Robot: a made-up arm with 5 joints.
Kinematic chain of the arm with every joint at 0, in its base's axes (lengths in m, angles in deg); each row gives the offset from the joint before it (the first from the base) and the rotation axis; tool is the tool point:
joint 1: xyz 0 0 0.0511 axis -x
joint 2: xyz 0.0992 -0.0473 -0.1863 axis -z
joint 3: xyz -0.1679 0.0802 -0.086 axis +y
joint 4: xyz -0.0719 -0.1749 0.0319 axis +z
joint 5: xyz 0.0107 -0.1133 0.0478 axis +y
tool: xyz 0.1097 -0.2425 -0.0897
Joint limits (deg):
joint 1: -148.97..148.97
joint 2: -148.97..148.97
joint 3: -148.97..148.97
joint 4: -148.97..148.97
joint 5: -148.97..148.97
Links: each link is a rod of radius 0.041 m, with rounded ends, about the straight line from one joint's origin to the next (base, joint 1, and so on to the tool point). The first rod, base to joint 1, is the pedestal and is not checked.
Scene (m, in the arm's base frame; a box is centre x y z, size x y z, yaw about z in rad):
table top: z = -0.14
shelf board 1: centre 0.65 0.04 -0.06 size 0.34 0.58 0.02 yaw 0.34
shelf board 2: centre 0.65 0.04 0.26 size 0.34 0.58 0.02 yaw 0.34
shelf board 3: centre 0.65 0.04 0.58 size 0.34 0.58 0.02 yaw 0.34
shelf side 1: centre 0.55 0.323 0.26 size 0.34 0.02 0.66 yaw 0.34
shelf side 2: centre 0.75 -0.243 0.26 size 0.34 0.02 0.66 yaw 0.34
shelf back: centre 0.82 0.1 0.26 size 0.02 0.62 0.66 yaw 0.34
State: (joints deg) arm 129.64 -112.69 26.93 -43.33 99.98
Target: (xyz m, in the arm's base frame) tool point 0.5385 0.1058 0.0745
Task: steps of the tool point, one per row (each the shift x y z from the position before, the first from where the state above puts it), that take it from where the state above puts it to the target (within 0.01 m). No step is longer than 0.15 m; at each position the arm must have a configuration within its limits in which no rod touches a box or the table.
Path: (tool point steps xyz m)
1: -0.0775 -0.0157 0.0150
2: -0.0895 -0.0326 0.0028
3: -0.0940 -0.0441 -0.0178
4: -0.0690 0.0581 -0.0986
5: -0.0157 0.0085 -0.1164
6: 0.0342 -0.0421 -0.0985
7: 0.0640 -0.0857 -0.0517
8: -0.0155 0.0830 0.0273
9: 0.0381 0.0536 0.0243
10: 0.0909 0.0072 -0.0057
11: 0.1085 -0.0652 -0.0459

